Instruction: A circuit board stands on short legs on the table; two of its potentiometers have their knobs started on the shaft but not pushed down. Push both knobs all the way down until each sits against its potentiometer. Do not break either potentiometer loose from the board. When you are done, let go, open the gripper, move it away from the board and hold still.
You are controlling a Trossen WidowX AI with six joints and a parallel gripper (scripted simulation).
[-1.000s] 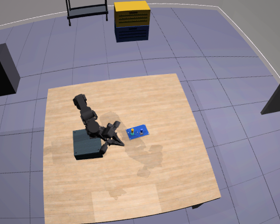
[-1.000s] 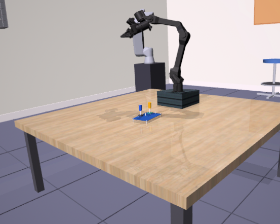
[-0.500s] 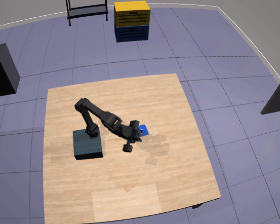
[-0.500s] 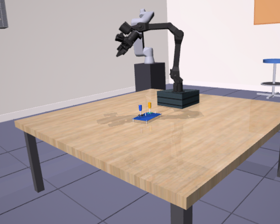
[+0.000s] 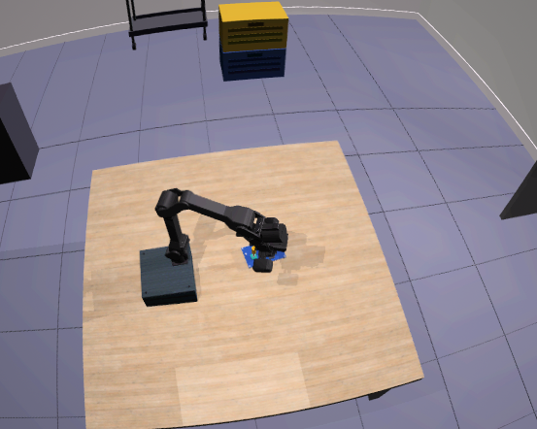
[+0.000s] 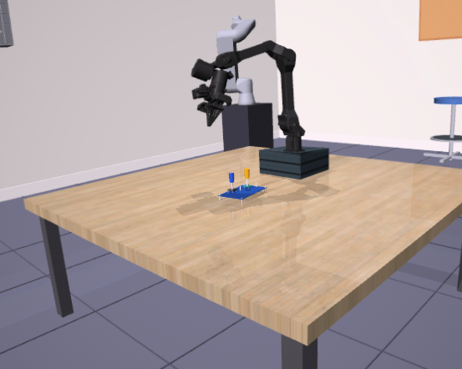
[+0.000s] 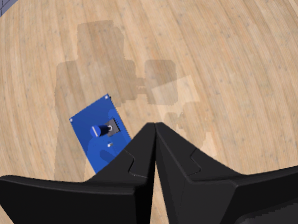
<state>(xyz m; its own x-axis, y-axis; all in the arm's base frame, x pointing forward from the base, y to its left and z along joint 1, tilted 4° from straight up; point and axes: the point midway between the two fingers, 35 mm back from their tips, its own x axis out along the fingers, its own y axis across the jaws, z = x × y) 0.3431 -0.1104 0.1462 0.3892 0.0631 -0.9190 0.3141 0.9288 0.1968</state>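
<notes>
Right now my gripper tip is 5 cm past the orange knob, 13 cm to the right of it and 17 cm above it. Also, from my gripper tip: blue knob (2 cm ahead, 12 cm to the left, 17 cm below).
</notes>
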